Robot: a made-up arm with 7 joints.
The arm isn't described. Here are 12 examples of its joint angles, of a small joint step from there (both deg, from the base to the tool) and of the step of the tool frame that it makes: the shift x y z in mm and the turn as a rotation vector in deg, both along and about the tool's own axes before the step.
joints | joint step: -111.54 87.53 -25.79 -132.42 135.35 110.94 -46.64 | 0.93 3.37 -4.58 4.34 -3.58 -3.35 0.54
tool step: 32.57 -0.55 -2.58 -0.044 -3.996 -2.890
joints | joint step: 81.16 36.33 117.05 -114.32 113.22 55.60 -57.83 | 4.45 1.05 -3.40 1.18 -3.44 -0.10 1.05
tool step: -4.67 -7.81 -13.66 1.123 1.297 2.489
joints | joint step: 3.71 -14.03 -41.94 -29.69 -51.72 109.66 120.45 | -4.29 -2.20 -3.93 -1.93 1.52 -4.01 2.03
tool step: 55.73 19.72 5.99 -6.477 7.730 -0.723
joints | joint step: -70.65 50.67 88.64 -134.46 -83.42 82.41 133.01 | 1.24 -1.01 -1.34 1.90 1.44 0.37 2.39
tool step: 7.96 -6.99 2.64 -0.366 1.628 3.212
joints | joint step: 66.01 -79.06 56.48 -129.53 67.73 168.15 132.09 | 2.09 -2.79 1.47 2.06 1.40 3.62 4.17
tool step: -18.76 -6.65 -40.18 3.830 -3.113 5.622
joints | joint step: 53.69 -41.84 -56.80 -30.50 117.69 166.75 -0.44 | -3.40 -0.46 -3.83 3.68 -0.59 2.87 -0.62
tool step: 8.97 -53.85 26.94 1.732 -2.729 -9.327
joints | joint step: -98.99 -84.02 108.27 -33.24 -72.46 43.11 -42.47 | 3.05 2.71 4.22 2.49 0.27 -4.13 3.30
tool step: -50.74 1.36 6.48 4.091 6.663 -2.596
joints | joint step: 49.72 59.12 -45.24 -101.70 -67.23 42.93 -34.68 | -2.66 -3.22 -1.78 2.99 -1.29 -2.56 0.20
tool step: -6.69 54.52 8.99 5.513 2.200 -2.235
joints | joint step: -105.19 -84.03 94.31 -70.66 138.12 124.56 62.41 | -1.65 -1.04 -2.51 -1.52 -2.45 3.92 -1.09
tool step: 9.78 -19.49 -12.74 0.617 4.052 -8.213
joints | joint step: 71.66 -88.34 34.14 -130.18 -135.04 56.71 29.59 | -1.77 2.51 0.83 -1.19 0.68 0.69 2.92
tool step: 7.26 -25.96 -15.84 -1.032 3.543 -2.232
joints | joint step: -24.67 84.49 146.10 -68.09 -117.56 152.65 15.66 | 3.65 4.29 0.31 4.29 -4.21 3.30 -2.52
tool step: -52.23 9.78 20.65 -2.936 -0.961 1.752
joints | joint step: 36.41 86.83 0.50 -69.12 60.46 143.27 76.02 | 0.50 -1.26 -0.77 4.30 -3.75 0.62 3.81
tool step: -30.62 -31.17 -0.08 3.154 -0.684 -3.471
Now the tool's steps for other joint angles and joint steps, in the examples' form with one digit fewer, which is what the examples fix.
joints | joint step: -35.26 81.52 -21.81 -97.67 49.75 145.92 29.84 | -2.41 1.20 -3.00 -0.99 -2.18 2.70 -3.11
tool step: 17.4 27.5 -29.1 -3.73 2.02 -2.16
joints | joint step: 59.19 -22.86 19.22 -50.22 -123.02 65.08 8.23 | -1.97 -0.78 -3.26 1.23 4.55 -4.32 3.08
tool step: 8.3 26.7 22.2 3.37 -3.94 6.66
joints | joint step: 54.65 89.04 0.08 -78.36 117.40 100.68 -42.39 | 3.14 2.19 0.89 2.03 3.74 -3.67 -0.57
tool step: -10.1 39.7 15.3 4.92 -0.83 0.37
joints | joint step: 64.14 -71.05 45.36 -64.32 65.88 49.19 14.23 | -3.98 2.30 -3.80 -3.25 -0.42 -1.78 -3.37
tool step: -1.3 45.6 -60.7 4.01 3.23 3.60
